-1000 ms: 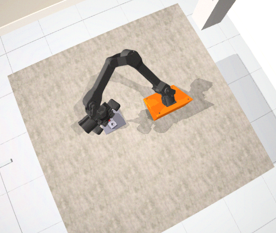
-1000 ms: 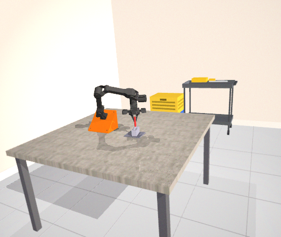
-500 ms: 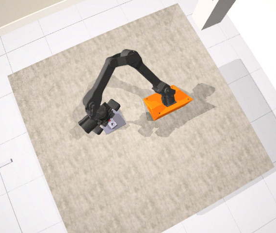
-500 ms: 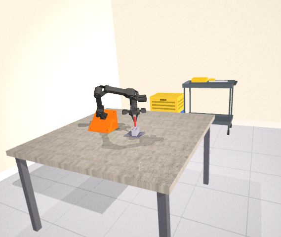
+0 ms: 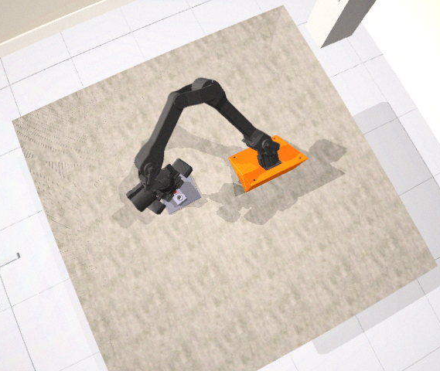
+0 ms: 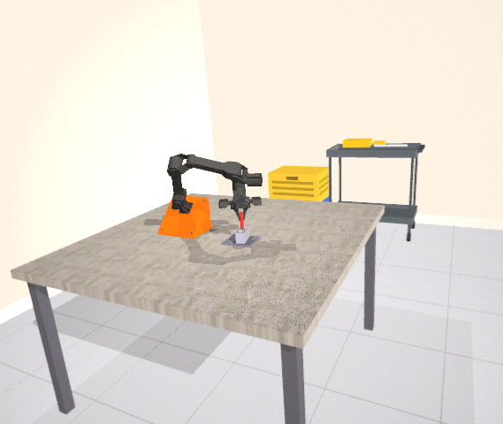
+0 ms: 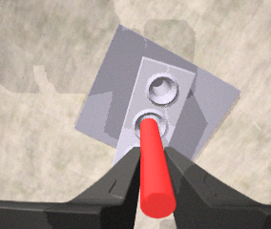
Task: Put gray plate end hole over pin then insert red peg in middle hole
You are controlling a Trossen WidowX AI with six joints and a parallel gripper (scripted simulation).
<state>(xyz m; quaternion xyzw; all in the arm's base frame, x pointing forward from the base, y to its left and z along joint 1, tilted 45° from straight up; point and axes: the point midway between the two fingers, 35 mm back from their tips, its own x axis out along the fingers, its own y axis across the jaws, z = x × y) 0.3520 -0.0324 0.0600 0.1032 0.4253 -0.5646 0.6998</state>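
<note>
The red peg is right at my gripper tip. Round my gripper tip: gray plate 50 mm below.
</note>
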